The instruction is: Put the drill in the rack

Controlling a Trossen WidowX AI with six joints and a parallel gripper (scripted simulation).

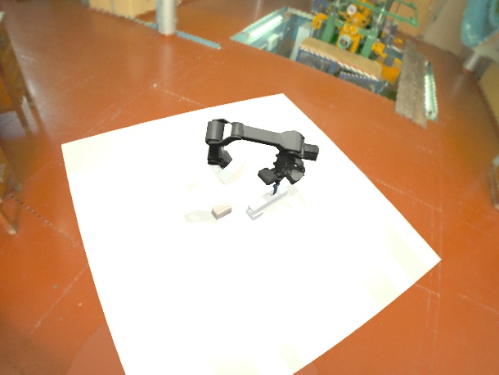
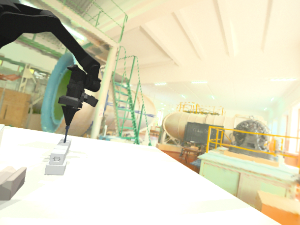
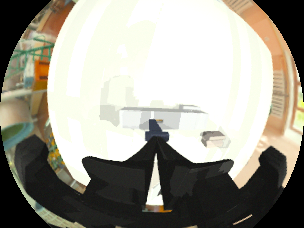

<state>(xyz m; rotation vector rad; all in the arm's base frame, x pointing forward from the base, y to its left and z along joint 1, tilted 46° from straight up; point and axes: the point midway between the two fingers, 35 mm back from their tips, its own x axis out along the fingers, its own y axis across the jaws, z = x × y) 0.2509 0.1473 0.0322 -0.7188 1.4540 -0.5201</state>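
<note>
My gripper tip is now 3 cm above the small blue key. From my gripper tip the other things lie so: drill (8 cm below, 5 cm to the right, 1 cm ahead); then grey slotted rack (20 cm to the right, 12 cm below, 5 cm behind); then pale grey drill block (9 cm below, 3 cm to the right).
</note>
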